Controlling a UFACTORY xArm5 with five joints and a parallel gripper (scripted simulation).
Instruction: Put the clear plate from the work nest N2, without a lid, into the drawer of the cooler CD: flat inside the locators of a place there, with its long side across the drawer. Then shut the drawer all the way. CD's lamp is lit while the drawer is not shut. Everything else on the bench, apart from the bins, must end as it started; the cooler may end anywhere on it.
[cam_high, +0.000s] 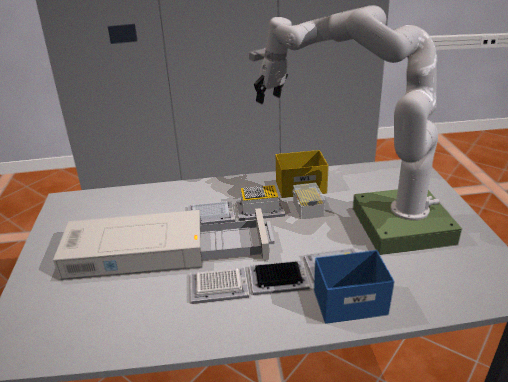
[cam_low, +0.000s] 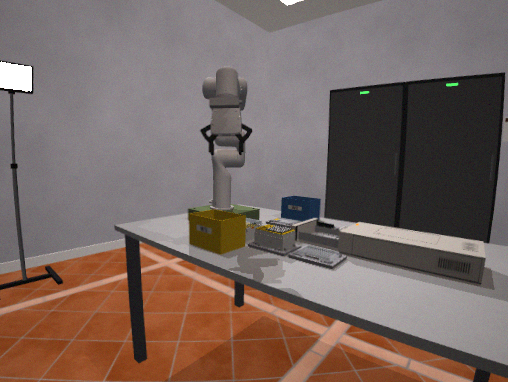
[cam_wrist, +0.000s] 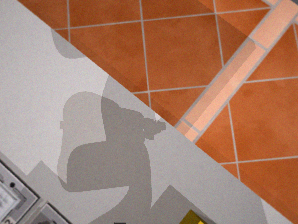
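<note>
Now: the clear plate 33 cm below my hand, 25 cm ahead of it and 19 cm to the left of it. Also, from my hand: yellow bin W1: 31 cm below, 11 cm behind, 7 cm to the left; yellow tip box: 30 cm below, 19 cm to the left, 7 cm ahead; drawer: 38 cm to the left, 31 cm below, 22 cm ahead.
</note>
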